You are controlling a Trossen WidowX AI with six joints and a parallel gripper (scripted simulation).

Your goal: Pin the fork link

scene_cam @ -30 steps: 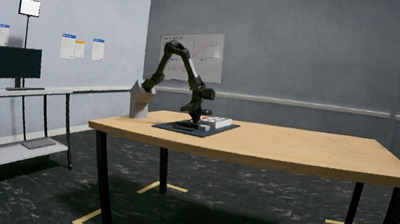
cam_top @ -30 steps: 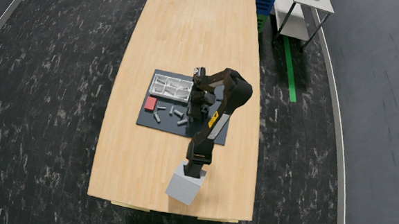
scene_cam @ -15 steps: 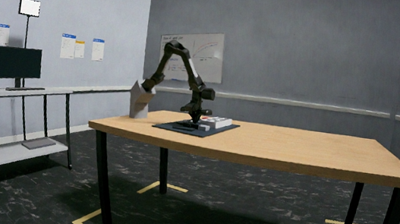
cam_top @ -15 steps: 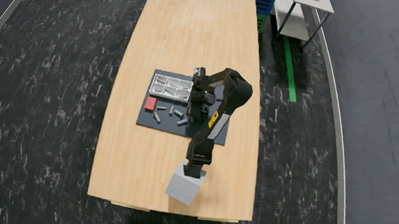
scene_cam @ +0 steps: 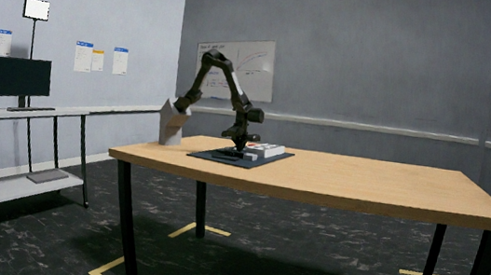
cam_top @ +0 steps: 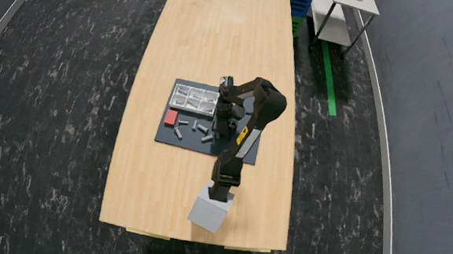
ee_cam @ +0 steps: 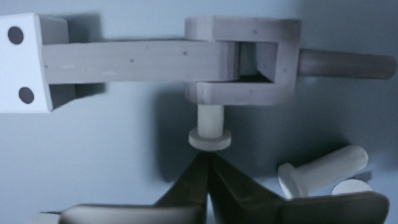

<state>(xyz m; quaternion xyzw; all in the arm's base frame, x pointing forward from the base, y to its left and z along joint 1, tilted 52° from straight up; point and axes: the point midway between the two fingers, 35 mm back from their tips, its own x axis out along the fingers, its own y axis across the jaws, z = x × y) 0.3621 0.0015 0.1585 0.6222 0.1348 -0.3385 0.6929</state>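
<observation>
The eye plate is 1 cm behind my hand, 5 cm to the right of it and 3 cm below it. Round my hand: long dark bar: 1 cm behind, 13 cm to the right, 3 cm below; pin: 6 cm behind, 3 cm to the left, 3 cm below; dark mat: 2 cm ahead, 4 cm to the left, 4 cm below.
</observation>
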